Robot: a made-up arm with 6 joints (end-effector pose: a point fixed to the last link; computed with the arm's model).
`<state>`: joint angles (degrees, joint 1 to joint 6).
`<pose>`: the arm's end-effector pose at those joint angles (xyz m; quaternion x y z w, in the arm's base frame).
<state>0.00 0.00 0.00 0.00 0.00 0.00</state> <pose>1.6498 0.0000 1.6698 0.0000 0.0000 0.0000 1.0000</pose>
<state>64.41 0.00 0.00 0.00 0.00 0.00</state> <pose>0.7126 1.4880 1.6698 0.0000 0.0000 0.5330 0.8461</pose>
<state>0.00 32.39 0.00 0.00 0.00 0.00</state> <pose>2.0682 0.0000 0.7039 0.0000 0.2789 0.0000 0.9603</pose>
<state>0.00 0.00 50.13 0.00 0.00 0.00</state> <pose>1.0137 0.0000 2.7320 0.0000 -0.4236 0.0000 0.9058</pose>
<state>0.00 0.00 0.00 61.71 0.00 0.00</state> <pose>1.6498 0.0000 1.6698 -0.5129 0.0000 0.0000 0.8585</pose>
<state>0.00 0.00 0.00 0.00 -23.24 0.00</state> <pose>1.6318 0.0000 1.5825 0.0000 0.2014 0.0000 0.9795</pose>
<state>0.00 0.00 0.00 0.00 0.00 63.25</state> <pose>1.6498 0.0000 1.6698 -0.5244 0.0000 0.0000 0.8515</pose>
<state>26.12 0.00 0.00 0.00 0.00 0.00</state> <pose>1.4813 0.7263 1.6698 0.0000 0.0000 0.2260 0.9741</pose>
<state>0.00 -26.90 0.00 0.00 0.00 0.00</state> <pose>0.9481 0.0000 2.1973 0.0000 -0.2326 0.0000 0.9726</pose>
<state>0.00 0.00 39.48 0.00 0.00 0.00</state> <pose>1.2234 0.0000 2.5600 0.0000 -0.3378 0.0000 0.9412</pose>
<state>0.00 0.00 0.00 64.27 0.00 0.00</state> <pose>1.6498 0.0000 1.6698 -0.5319 0.0000 0.0000 0.8468</pose>
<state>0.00 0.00 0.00 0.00 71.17 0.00</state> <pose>1.4999 0.0000 1.8793 0.0000 -0.5819 0.0000 0.8133</pose>
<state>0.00 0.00 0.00 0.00 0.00 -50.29</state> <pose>1.6498 0.0000 1.6698 0.4249 0.0000 0.0000 0.9052</pose>
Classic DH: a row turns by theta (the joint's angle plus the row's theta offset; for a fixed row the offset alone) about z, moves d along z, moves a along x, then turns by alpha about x. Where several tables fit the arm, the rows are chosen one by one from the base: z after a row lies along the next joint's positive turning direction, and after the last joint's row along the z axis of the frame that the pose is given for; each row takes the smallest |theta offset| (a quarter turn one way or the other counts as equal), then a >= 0, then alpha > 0; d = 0 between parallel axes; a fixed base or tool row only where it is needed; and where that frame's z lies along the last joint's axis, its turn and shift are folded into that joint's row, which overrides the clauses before.
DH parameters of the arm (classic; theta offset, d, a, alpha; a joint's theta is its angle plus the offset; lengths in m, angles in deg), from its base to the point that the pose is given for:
joint 1: 0 0.4666 0.1962 -90
joint 2: -90 0 1.0542 180
joint 3: 0 0 0.149 -90
joint 4: 0 -1.2323 0 90
joint 5: 0 0 0 -90
joint 6: 90 -0.2213 0 90
tool (fixed): -90 0 0 0

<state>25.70 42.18 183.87 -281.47 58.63 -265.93</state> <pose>-0.3226 0.0502 1.9367 0.1702 0.2566 0.9203 0.2411</pose>
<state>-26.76 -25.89 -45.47 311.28 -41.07 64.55</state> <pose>1.0063 -0.3851 0.9961 0.0053 0.3563 0.0983 0.9292</pose>
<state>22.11 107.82 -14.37 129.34 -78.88 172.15</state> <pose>0.7703 0.1317 -1.0877 -0.0784 0.2944 -0.2725 0.9126</pose>
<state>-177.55 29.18 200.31 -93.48 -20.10 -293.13</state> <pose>0.7390 -0.0444 1.4573 -0.9561 0.1335 -0.0986 0.2414</pose>
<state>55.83 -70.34 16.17 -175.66 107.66 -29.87</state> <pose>-0.3600 -0.5587 1.9805 -0.8768 -0.3699 0.2687 0.1493</pose>
